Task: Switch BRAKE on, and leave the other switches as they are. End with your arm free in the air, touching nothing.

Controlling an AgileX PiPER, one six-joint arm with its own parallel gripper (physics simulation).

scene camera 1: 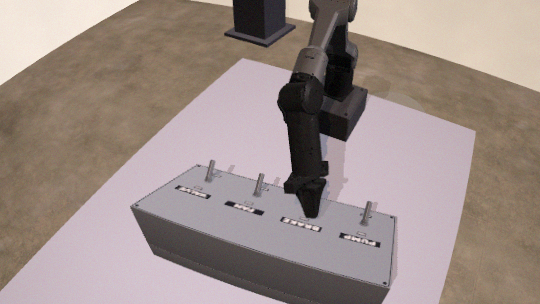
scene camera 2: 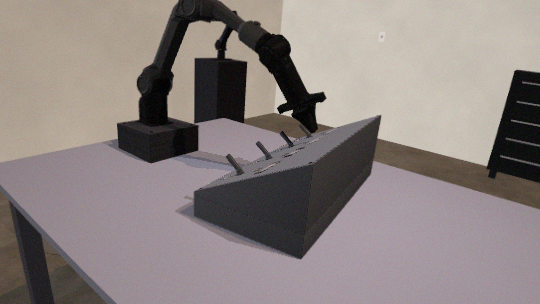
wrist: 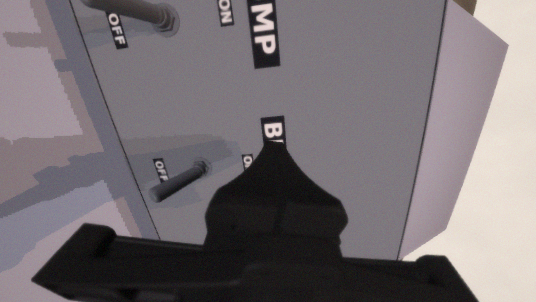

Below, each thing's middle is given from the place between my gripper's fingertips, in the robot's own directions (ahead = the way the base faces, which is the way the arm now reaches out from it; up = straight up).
Right now the brake lever (wrist: 158, 193) is 7 cm behind my hand, 3 cm to the right of it and 3 cm below it. From my hand the other things lie so: grey sloped switch box (scene camera 1: 220, 227) (7 cm to the right, 6 cm below, 3 cm ahead).
